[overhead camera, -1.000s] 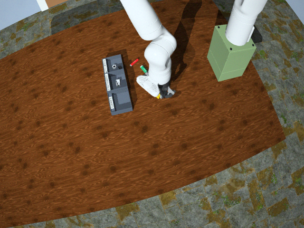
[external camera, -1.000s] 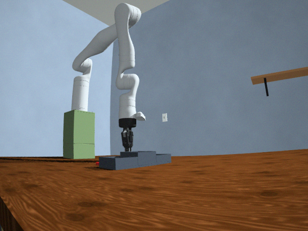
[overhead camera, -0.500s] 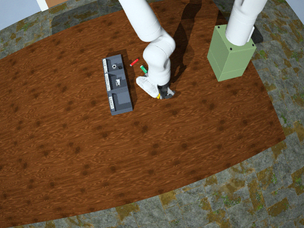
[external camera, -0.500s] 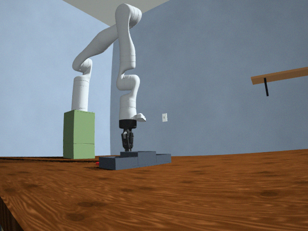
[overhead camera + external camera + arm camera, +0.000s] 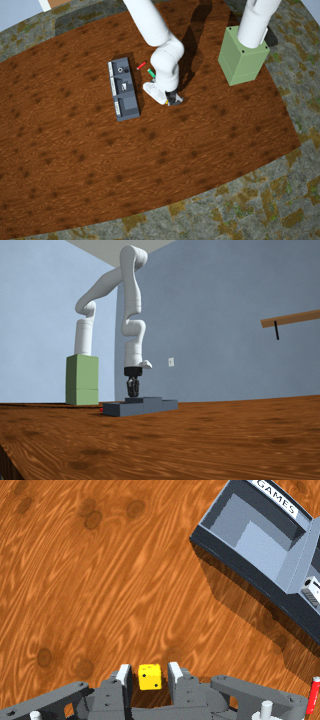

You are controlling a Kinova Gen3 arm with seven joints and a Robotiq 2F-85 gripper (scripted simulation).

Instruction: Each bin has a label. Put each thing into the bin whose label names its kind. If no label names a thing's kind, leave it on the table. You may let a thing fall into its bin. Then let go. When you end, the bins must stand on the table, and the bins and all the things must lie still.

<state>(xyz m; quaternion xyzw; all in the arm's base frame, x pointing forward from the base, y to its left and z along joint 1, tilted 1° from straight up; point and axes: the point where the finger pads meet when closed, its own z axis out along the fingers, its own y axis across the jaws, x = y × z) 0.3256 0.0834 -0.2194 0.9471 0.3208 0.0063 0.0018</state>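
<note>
Now: the yellow die 2 cm below my hand. The rest, counted from my hand: red marker: 17 cm to the right, 6 cm ahead, 2 cm below; green marker: 12 cm to the right, 3 cm ahead, 2 cm below; white domino: 14 cm ahead, 9 cm to the right, 1 cm below.
</note>
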